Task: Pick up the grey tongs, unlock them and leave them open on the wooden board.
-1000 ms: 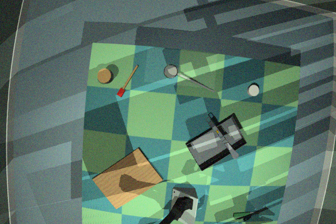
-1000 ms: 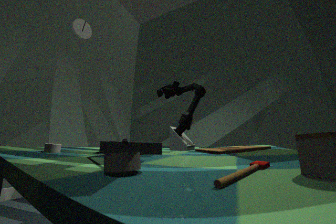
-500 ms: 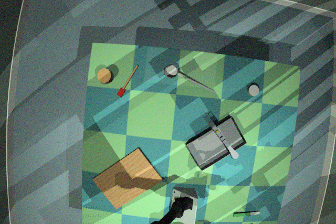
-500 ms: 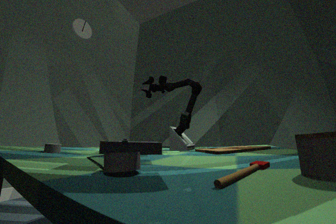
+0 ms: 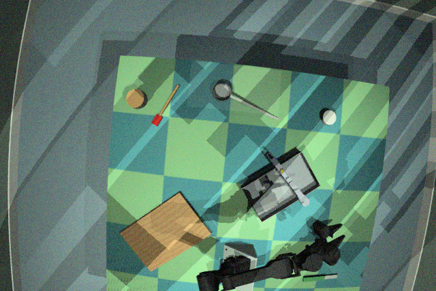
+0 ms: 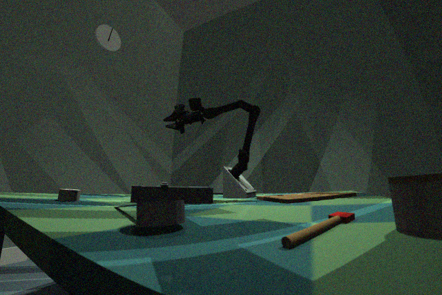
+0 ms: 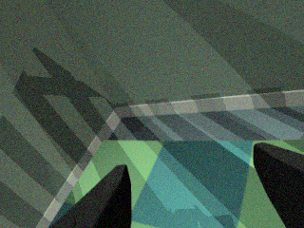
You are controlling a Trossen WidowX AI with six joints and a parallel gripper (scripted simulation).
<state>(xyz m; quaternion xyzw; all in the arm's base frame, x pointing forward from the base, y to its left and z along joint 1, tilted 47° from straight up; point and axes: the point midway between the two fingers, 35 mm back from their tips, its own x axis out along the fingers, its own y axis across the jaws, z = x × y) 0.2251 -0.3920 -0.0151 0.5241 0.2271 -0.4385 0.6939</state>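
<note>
My gripper tip is now 160 mm short of the yellow lock piece, 170 mm to the right of it and 330 mm above it. Round my gripper tip: red-headed spatula: 380 mm ahead, 700 mm to the left, 380 mm below; then wooden board: 180 mm behind, 670 mm to the left, 380 mm below; then roasting tin: 90 mm ahead, 170 mm to the left, 360 mm below.
</note>
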